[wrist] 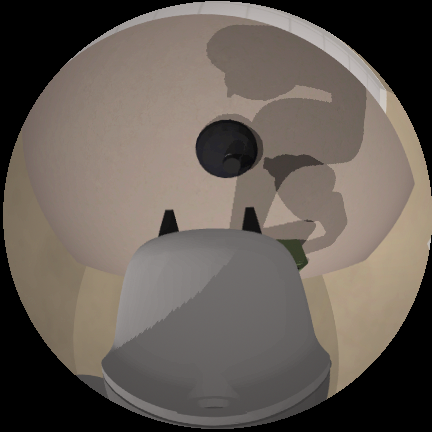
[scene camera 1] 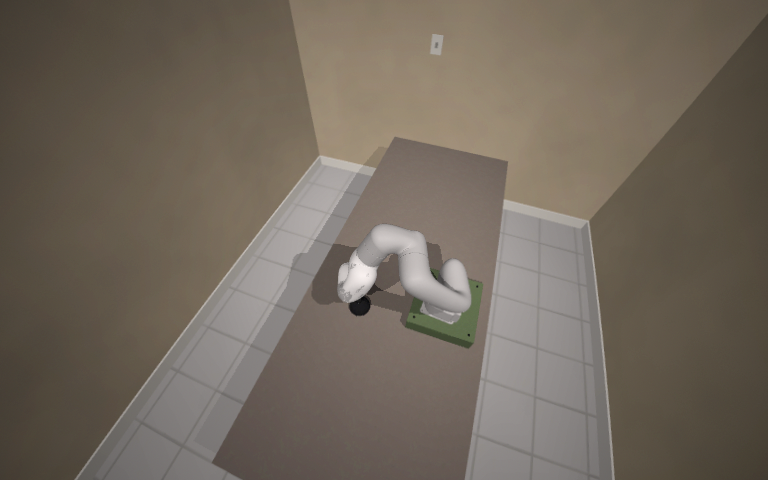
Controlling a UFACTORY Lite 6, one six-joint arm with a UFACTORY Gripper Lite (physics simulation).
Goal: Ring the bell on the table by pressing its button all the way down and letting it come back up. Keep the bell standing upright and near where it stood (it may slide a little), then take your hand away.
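Frame: origin at the arm's base, x right, y down, z ahead, level; centimetres.
Where they show: hand, tool point: (wrist: 209, 233).
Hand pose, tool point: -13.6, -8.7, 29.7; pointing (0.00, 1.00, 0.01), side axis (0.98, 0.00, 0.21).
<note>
Each offset is from my tool point to the top centre of the thing, as dx, dy, dz. Level surfaces: height alone.
The bell {+2.4, +9.5, -0.2} (scene camera 1: 359, 306) (wrist: 215, 145) is a round black dome standing upright on the brown table {dy +16.1} (scene camera 1: 351, 390) (wrist: 125, 125). Its small button {+2.4, +9.5, -0.2} (wrist: 232, 163) shows raised on the dome in the wrist view. My gripper (wrist: 209, 220) has its two black fingertips apart with nothing between them. In the wrist view the bell is beyond the fingertips, apart from them, and the gripper is above the table. In the scene view the arm's white wrist end hides the fingers and is just beside the bell's far edge.
The arm's base stands on a green block (scene camera 1: 441, 332) (wrist: 294, 252) to the right of the bell. The table's left edge runs to the left of the bell. The arm's shadow falls on the table around the bell. A wall switch (scene camera 1: 436, 44) is on the back wall.
</note>
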